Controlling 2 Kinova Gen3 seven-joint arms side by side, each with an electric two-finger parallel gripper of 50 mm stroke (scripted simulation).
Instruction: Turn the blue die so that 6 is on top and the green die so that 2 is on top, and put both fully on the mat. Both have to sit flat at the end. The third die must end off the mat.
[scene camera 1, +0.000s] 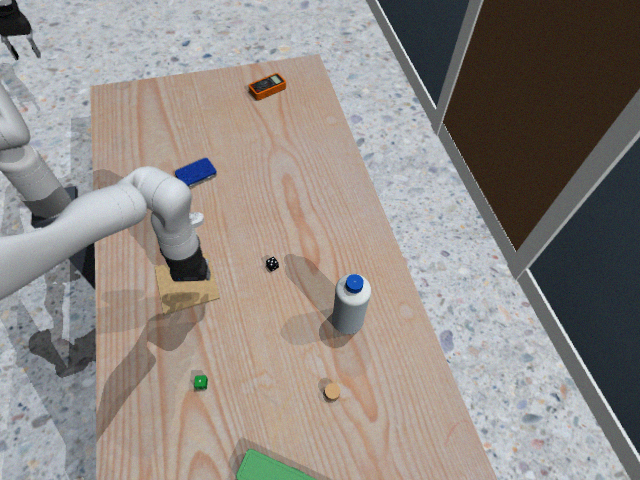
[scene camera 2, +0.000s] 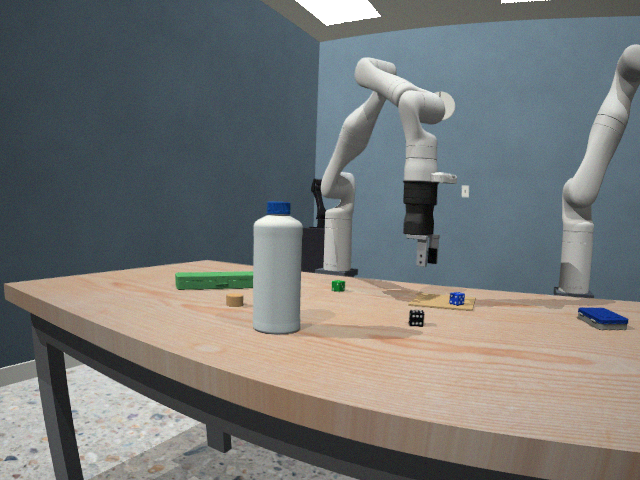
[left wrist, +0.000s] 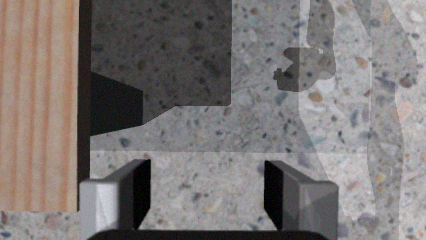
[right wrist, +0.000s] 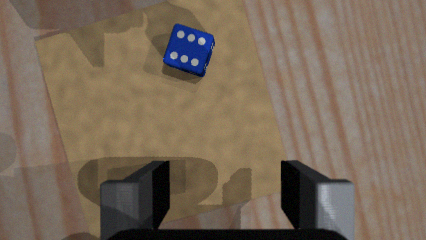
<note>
In view: my left gripper (left wrist: 207, 184), my right gripper (scene camera 2: 426, 264), a blue die (right wrist: 189, 50), a tan mat (scene camera 1: 175, 296), a green case (scene camera 2: 184, 280), a blue box (scene camera 1: 193, 174) and a white bottle (scene camera 2: 277, 255).
The tan mat also shows in scene camera 2 (scene camera 2: 439, 301) and in the right wrist view (right wrist: 118, 106). The white bottle also shows in scene camera 1 (scene camera 1: 352, 296). My right gripper shows as well in scene camera 1 (scene camera 1: 196, 277) and in the right wrist view (right wrist: 225, 184). The left wrist view does not show the blue die: it is out of frame. The left wrist view does not show the tan mat: it is out of frame.
</note>
